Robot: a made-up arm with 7 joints. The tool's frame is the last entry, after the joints. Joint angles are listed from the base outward. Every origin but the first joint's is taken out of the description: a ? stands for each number. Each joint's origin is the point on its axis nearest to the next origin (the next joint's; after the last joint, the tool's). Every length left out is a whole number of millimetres.
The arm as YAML. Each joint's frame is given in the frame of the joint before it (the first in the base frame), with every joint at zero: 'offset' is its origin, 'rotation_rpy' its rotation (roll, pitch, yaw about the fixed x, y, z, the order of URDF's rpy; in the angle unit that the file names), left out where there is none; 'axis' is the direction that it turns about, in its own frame. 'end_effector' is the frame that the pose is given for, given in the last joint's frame.
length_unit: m
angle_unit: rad
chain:
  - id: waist
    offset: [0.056, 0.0, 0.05]
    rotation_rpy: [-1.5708, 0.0, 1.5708]
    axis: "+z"
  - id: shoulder
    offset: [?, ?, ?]
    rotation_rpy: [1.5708, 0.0, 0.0]
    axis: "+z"
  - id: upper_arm
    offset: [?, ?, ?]
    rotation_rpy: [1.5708, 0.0, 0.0]
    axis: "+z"
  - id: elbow
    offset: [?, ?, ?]
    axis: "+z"
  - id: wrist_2
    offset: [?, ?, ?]
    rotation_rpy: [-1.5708, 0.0, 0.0]
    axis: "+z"
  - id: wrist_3
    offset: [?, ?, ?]
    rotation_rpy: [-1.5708, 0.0, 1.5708]
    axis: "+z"
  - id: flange
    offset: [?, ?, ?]
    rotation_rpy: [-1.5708, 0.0, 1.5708]
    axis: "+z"
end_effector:
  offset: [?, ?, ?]
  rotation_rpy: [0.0, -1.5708, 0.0]
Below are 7 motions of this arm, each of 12 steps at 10 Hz.
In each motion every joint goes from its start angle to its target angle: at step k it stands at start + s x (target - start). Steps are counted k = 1, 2, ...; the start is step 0. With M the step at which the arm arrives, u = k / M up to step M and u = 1 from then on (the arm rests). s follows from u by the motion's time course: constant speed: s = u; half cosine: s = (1 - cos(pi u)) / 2; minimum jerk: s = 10 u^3 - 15 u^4 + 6 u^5.
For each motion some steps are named. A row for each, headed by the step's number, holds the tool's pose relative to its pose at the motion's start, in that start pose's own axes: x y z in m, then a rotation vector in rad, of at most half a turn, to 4 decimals.
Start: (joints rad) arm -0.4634 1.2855 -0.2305 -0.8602 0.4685 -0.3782 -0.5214
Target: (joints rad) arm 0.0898 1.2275 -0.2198 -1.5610 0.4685 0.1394 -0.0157
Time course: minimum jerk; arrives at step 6
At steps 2, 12:
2: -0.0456 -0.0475 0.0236 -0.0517 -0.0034 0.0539
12: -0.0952 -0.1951 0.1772 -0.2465 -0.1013 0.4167

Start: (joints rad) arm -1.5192 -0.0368 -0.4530 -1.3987 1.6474 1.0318 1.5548
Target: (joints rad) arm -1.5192 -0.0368 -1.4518 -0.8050 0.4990 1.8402 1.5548
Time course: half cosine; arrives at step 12
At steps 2, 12:
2: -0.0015 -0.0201 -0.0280 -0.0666 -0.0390 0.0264
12: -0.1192 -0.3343 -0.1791 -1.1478 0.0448 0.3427

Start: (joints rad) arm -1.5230 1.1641 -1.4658 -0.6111 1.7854 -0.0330 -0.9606
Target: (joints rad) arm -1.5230 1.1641 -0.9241 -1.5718 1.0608 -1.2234 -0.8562
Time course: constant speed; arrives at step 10
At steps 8, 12:
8: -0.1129 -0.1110 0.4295 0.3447 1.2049 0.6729
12: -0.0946 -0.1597 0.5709 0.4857 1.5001 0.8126

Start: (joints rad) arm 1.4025 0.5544 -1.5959 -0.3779 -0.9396 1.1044 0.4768
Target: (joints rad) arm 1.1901 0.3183 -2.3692 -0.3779 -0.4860 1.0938 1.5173
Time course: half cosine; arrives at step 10
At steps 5, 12:
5: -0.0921 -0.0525 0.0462 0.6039 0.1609 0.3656
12: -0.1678 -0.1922 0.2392 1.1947 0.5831 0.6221

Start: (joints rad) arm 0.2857 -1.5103 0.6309 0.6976 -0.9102 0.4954 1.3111
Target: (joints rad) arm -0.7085 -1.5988 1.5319 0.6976 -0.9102 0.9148 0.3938
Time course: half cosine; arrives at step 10
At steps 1, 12:
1: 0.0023 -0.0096 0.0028 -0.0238 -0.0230 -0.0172
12: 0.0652 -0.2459 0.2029 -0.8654 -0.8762 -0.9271

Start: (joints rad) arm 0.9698 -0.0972 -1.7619 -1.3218 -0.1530 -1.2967 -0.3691
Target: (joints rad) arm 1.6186 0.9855 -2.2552 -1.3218 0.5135 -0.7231 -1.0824
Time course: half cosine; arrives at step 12
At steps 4, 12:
4: 0.0698 -0.2184 0.0138 -0.1736 -0.0162 -0.3458
12: -0.2769 -0.6193 -0.0011 -0.7246 0.4514 -1.1565

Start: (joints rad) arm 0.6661 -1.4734 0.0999 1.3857 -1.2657 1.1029 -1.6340
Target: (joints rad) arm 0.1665 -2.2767 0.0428 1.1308 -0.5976 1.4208 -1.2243
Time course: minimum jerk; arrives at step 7
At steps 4, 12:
4: 0.0116 0.2729 -0.2118 0.3536 0.2006 -0.6408
12: 0.0716 0.3573 -0.3704 0.4145 0.1089 -1.0802

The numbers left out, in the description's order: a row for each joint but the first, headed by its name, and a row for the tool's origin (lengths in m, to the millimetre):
shoulder: -0.165 -0.011 0.0
upper_arm: -0.009 -0.389 0.0
elbow: -0.009 -0.394 0.0
wrist_2: -0.114 -0.137 0.0
wrist_3: 0.001 0.379 0.0
flange: -0.027 -0.067 0.0
tool: 0.336 -0.064 0.0

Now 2 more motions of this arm.
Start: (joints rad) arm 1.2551 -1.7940 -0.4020 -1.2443 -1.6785 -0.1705 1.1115
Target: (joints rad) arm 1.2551 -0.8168 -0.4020 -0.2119 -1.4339 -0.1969 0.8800
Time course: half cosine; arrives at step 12
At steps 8, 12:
8: -0.2728 0.5456 0.4073 0.4633 0.8371 -0.3878
12: -0.2878 0.6133 0.6523 0.6142 1.1848 -0.3676

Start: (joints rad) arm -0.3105 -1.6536 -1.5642 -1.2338 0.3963 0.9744 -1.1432
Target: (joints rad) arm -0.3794 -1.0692 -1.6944 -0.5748 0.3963 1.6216 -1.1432
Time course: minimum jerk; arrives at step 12
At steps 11, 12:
11: -0.1614 0.1519 -0.0961 -0.3536 -0.0726 -1.2753
12: -0.1617 0.1529 -0.0968 -0.3560 -0.0738 -1.2819

